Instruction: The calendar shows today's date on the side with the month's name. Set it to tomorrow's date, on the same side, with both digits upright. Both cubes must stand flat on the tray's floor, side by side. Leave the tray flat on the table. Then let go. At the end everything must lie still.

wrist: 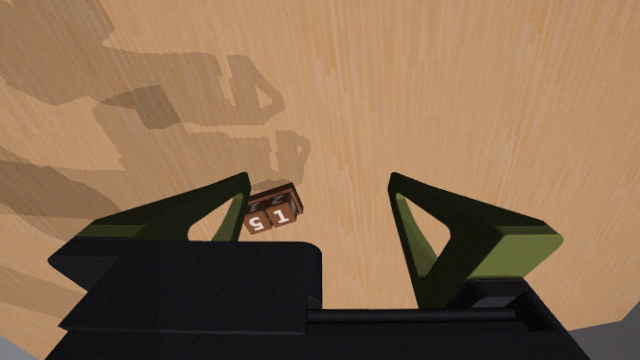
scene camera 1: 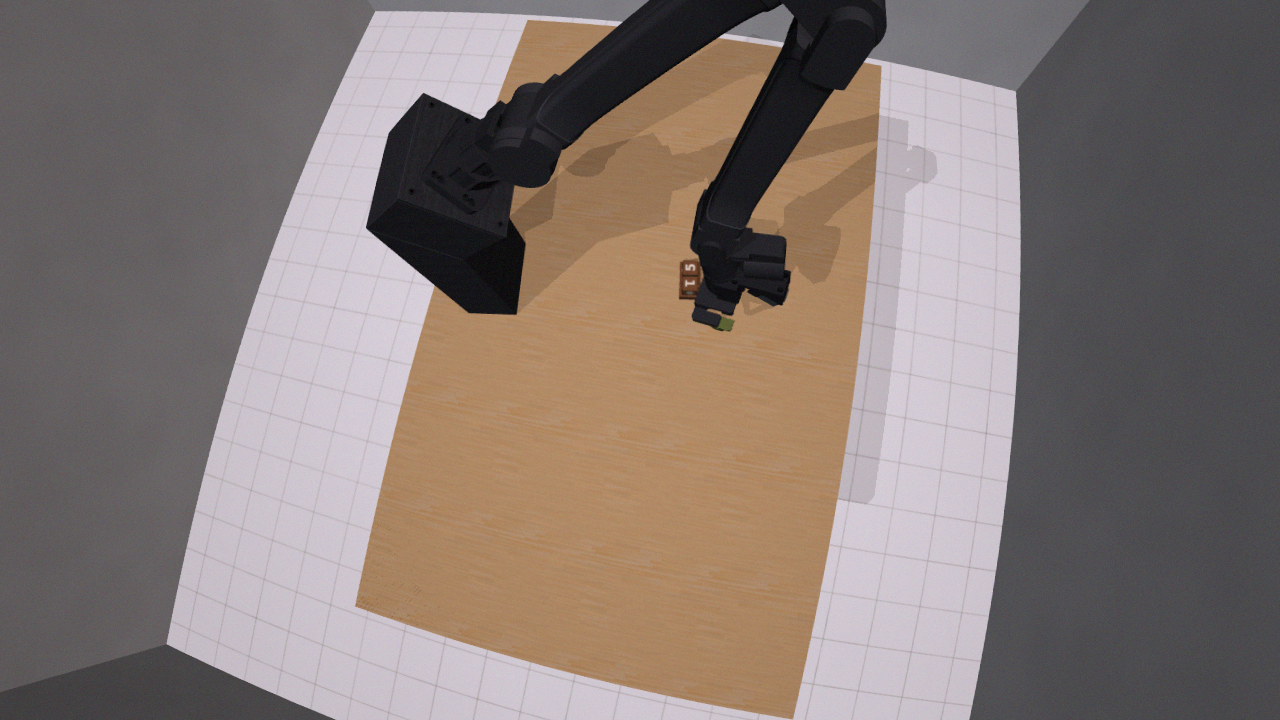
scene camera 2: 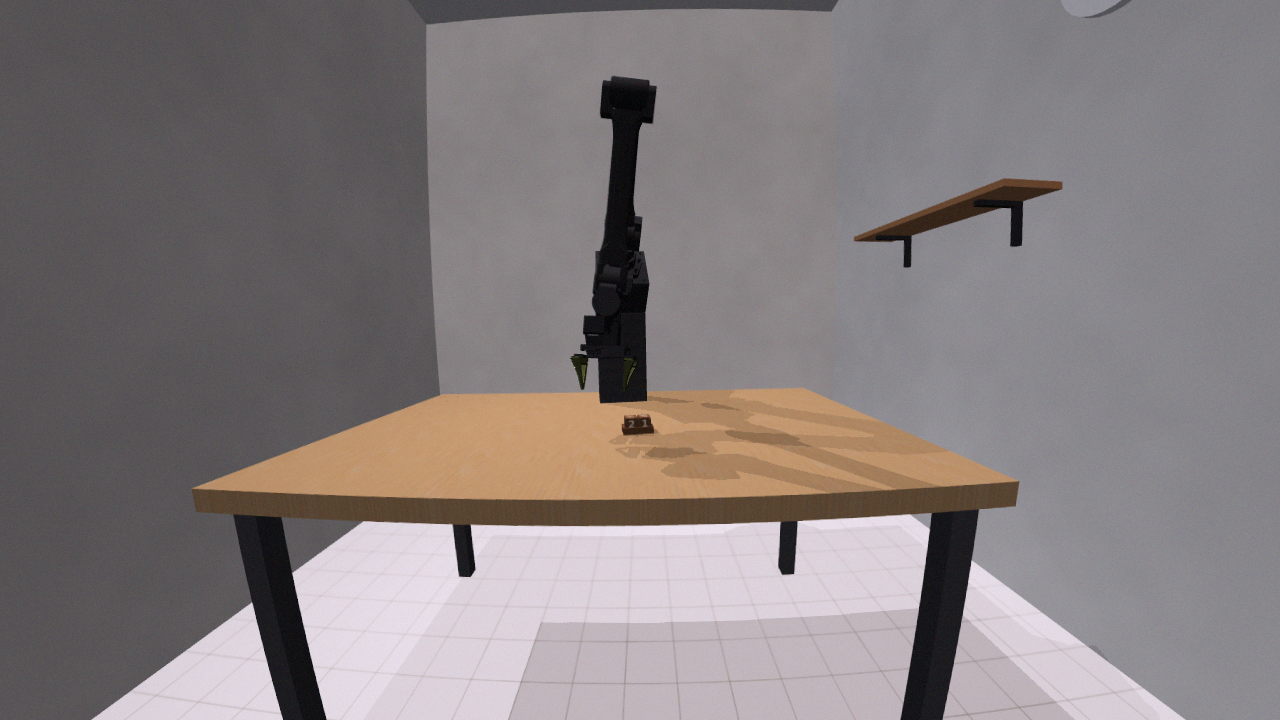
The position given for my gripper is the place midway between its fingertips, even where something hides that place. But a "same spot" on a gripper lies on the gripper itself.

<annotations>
My gripper shows in the wrist view, in scene camera 1 (727,305) and in scene camera 2. One and the same spot on my gripper: (wrist: 145,281) is (scene camera 2: 618,352).
</annotations>
